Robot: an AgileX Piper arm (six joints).
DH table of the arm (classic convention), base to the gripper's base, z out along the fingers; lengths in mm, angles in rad. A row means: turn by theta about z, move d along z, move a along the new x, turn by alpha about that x. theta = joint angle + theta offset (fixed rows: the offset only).
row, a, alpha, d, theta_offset
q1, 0, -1.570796, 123, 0
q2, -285, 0, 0, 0.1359
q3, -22, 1.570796, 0, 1.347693
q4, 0, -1.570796, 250.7, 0
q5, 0, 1.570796, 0, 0
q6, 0, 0, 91, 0
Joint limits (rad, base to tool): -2.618..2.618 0..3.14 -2.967..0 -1.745..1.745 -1.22..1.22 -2.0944..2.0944
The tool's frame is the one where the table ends.
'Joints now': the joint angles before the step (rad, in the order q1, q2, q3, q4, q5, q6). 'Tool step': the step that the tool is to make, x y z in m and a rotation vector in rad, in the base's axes. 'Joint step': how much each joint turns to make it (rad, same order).
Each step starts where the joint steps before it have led.
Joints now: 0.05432 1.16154 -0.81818 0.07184 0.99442 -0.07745
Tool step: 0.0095 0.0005 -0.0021 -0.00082 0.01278 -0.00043
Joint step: 0.00004 0.04154 -0.02257 -0.00002 -0.00618 0.00005
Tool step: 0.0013 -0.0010 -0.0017 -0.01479 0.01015 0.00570
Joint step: 0.00005 0.00935 -0.00152 -0.01436 0.00320 -0.00157
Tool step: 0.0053 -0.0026 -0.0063 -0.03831 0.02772 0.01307
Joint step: -0.00003 0.03358 -0.00354 -0.03783 -0.00021 -0.00208
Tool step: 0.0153 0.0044 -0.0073 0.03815 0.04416 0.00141
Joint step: -0.00019 0.07696 -0.03685 0.04730 0.00256 -0.01750
